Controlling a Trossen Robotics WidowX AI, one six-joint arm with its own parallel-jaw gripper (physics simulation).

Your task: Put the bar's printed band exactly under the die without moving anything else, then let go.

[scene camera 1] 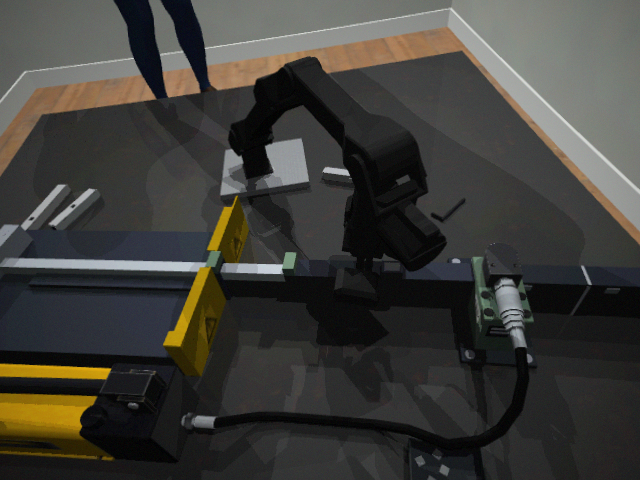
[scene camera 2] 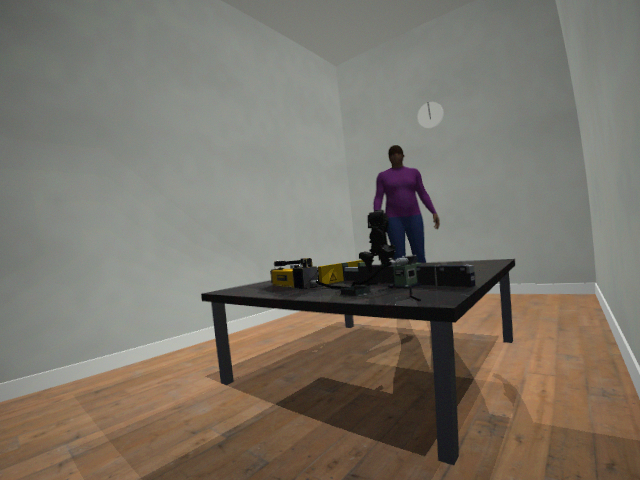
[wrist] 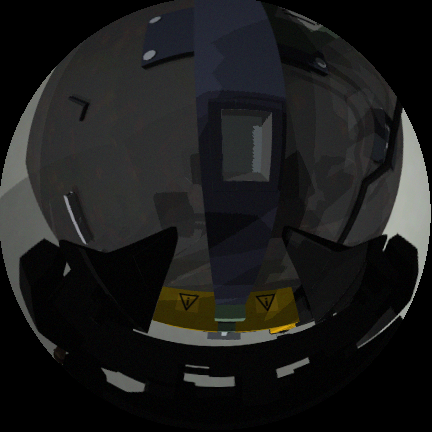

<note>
My gripper (scene camera 1: 352, 277) is open, with nothing in its grasp. Also in view: a pale grey bar (scene camera 1: 22, 265). Also in view: a yellow-black box (scene camera 1: 132, 411).
My gripper is seen too in the wrist view (wrist: 231, 232).
</note>
